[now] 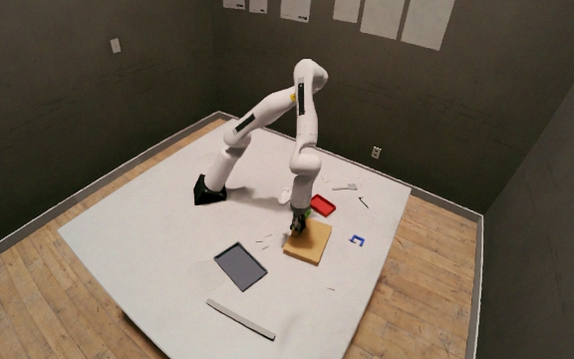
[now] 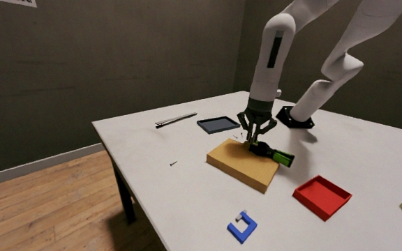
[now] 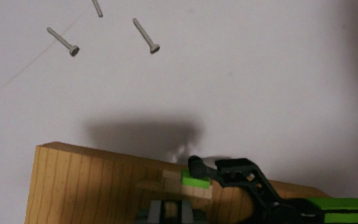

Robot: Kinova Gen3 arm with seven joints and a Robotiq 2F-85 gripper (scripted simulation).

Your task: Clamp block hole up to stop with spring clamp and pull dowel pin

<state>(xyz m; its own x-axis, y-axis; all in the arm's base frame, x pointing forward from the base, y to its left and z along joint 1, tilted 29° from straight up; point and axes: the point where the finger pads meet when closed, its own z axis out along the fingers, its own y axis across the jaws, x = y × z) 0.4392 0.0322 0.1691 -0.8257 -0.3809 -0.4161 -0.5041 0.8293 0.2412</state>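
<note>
Right now my hand is 20 mm above the dowel pin. The rest, counted from my hand: grey tray: 50 mm behind, 260 mm to the right, 70 mm below; then red tray: 40 mm behind, 220 mm to the left, 70 mm below; then small wooden block: 40 mm below.
</note>
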